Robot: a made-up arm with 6 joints.
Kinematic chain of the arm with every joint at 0, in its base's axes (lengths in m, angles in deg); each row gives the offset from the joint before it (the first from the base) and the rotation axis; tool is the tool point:
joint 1: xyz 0 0 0.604 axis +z
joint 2: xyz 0.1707 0 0 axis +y
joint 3: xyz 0 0 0.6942 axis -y
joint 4: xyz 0 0 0.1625 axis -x
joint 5: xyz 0.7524 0 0 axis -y
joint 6: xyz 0.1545 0 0 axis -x
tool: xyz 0 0 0
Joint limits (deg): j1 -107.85..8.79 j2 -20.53..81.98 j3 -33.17..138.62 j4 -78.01..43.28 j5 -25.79..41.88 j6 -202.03..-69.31
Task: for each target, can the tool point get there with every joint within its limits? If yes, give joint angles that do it. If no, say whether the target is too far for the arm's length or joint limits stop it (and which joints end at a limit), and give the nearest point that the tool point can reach.
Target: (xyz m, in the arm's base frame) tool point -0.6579 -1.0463 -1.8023
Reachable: no: too far | nearest point -0.3262 -0.9266 -0.2127 | short by 1.628 m
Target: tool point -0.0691 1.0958 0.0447
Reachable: no: joint limits stop it (at a limit: joint 1, joint 2, joint 3, joint 5) | nearest point 0.5820 0.1503 -0.1620 | short by 1.166 m
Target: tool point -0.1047 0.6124 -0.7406
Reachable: no: joint limits stop it (at a limit: joint 1, joint 2, joint 3, joint 5) | nearest point 0.5813 0.1497 -0.1616 | short by 1.010 m
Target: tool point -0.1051 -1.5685 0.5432
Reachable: yes | joints -93.83 57.72 19.53 -3.63 0.69 -101.69
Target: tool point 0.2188 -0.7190 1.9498
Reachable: yes | joints -70.17 -4.69 25.84 -26.21 33.92 -135.02
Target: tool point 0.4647 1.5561 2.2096
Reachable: no: too far | nearest point 0.2460 0.8238 1.7388 | short by 0.898 m
